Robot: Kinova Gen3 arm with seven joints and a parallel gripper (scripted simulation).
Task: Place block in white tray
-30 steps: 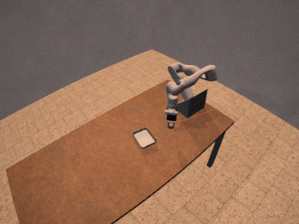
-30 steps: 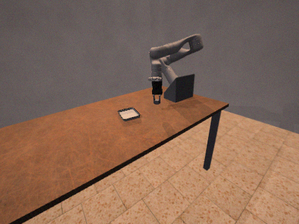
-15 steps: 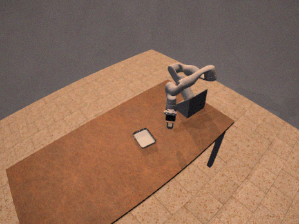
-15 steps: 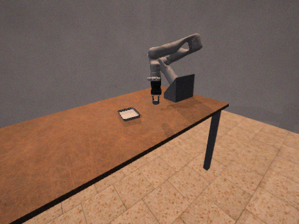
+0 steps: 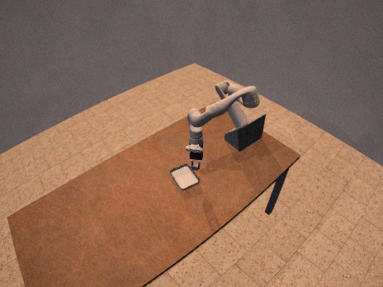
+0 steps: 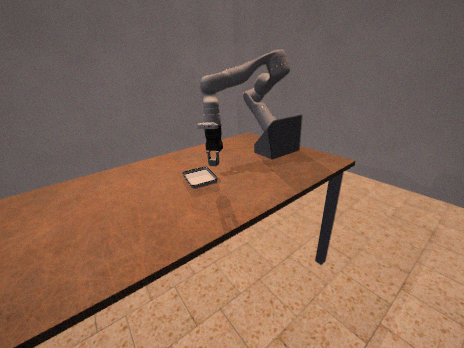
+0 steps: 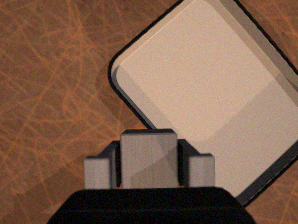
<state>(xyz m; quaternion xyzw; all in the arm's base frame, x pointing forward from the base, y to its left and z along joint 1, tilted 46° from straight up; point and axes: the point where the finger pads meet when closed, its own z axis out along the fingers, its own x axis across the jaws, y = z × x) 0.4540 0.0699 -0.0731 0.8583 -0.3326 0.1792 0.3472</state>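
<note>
The white tray is 70 mm below my hand, 70 mm ahead of it and 20 mm to the right of it. Round my hand: grey block: 10 mm below.
</note>
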